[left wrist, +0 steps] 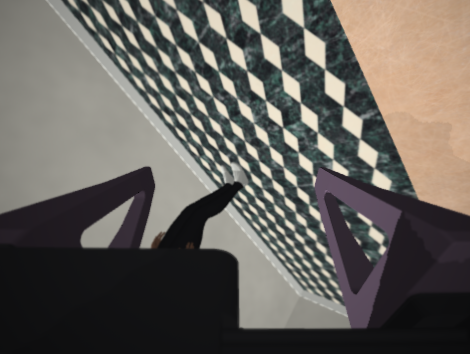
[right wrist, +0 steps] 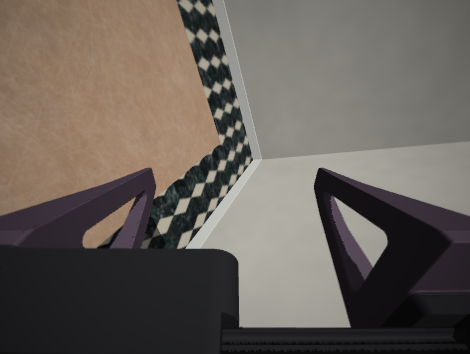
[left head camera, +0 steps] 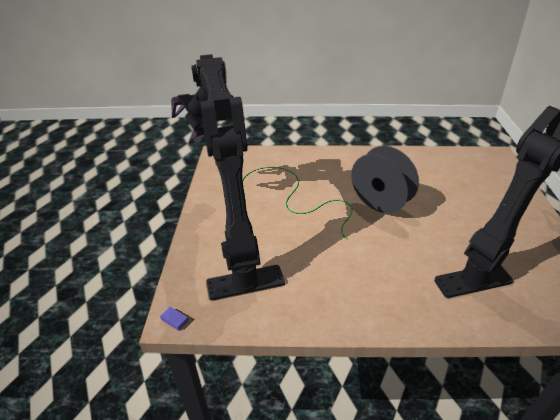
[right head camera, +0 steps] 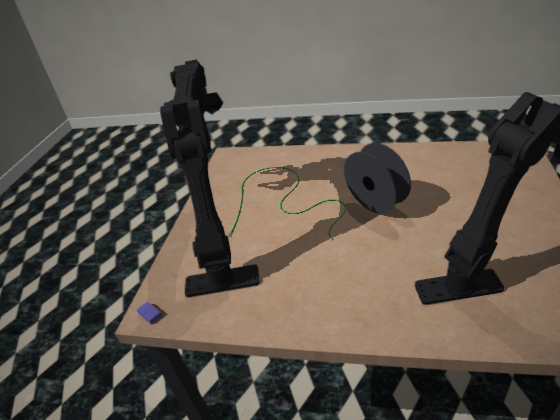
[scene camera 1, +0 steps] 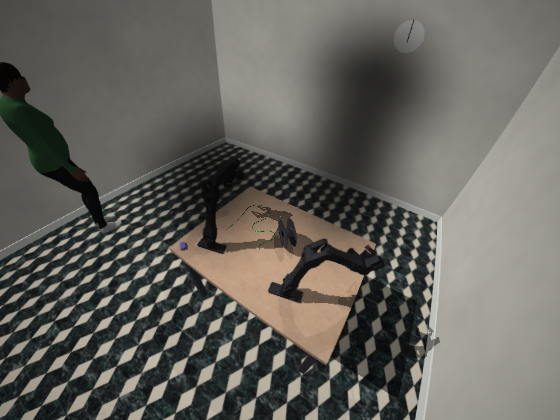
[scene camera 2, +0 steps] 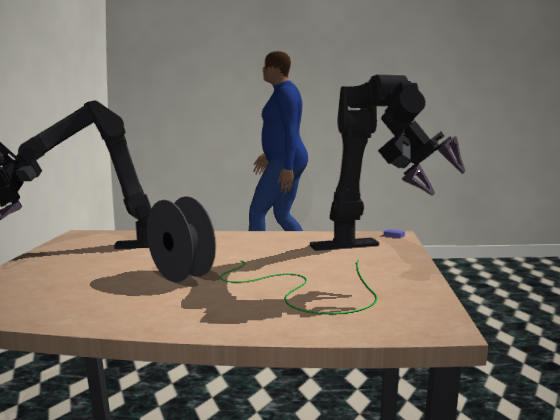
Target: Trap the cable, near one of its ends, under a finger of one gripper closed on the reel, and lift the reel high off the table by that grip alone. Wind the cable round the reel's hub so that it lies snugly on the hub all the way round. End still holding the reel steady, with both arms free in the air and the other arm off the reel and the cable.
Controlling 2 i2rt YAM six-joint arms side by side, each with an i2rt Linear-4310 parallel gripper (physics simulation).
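Frame: origin at the left arm's base, x ahead, y left, z up, level; millimetres.
Seen in the pictures: left gripper, fingertip midpoint: (left wrist: 234,176) (left head camera: 181,130) (scene camera 1: 225,181) (scene camera 2: 448,183); right gripper, fingertip midpoint: (right wrist: 234,177) (scene camera 1: 363,251); left arm's base, origin of the base link: (left head camera: 245,283) (right head camera: 222,281) (scene camera 1: 211,246) (scene camera 2: 344,245); right arm's base, origin of the base link: (left head camera: 473,281) (right head camera: 458,287) (scene camera 1: 285,292) (scene camera 2: 147,245).
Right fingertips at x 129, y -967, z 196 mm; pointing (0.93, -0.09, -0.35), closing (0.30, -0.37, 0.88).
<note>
Pixels of each thing's top centre, then the offset from my right fingertips to it. Level surfaces: height alone.
- dark grey reel, middle of its top: (scene camera 2: 177,198) (right head camera: 376,149) (left head camera: 388,152) (scene camera 1: 288,223) 77 mm ahead, 486 mm left, 2 mm up
- small blue-purple block, middle of its top: (left head camera: 173,316) (right head camera: 148,310) (scene camera 2: 394,231) (scene camera 1: 182,245) 200 mm back, 1158 mm left, 181 mm down
- wooden table, its level: 196 mm down
The dark grey reel (left head camera: 375,172) (right head camera: 365,172) (scene camera 1: 284,233) (scene camera 2: 170,225) stands upright on its rims on the table, its hub between two round flanges. The thin green cable (left head camera: 298,213) (right head camera: 292,213) (scene camera 2: 332,314) lies in loose curves on the table beside the reel, apart from it; one end lies close to the reel. My left gripper (scene camera 2: 449,183) (left wrist: 234,176) is open and empty, high in the air beyond the table's side edge. My right gripper (right wrist: 234,177) is open and empty in the air, away from the reel and cable; it is partly cut off in scene camera 2.
A small blue-purple block (left head camera: 174,318) (right head camera: 149,312) (scene camera 1: 183,246) (scene camera 2: 394,233) lies at a table corner behind the left arm's base. Both arm bases stand on the wooden table (left head camera: 350,320) (scene camera 2: 150,320). One person (scene camera 1: 37,135) stands on the floor away from the table.
</note>
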